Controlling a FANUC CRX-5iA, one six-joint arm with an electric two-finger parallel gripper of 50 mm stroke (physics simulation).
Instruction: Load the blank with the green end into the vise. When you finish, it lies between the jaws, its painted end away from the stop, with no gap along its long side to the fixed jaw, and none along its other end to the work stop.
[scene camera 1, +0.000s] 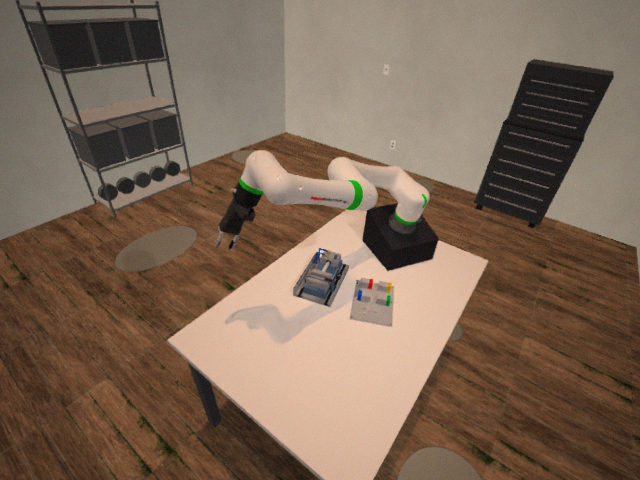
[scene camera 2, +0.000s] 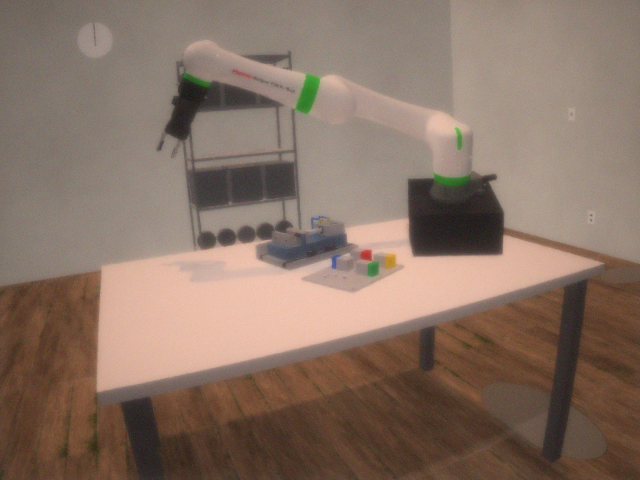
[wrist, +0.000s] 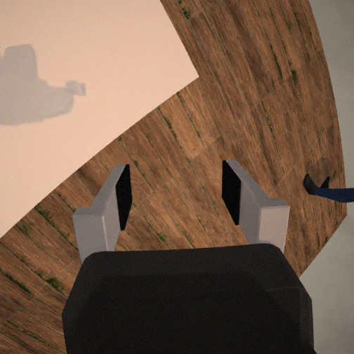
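Observation:
The blank with the green end lies on the grey tray plate, at its right side in the first scene view, its green end outward. The blue and grey vise stands on the table beside the plate; no blank can be made out between its jaws. The work stop is too small to tell clearly. My gripper is open and empty, high up and out past the table's edge, well away from the blank and the vise.
Blanks with a red end, a yellow end and a blue end share the plate. The black robot base stands on the table. Part of a person's leg shows in the wrist view.

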